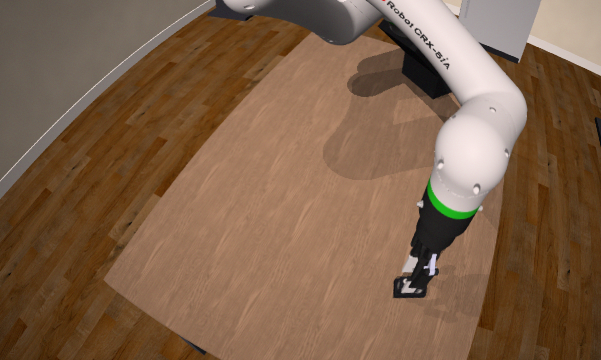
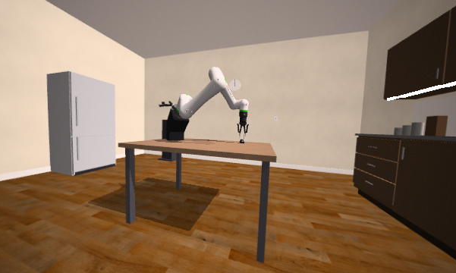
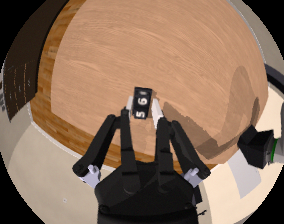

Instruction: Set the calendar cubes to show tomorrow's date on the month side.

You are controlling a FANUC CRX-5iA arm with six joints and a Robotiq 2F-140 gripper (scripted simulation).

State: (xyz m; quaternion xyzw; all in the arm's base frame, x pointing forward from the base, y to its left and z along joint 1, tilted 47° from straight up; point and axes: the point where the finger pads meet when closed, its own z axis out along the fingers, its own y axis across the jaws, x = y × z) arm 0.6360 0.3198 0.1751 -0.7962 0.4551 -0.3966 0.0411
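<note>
My hand is 7 cm above the black tray, 2 cm to the right of it and 1 cm past it.
</note>
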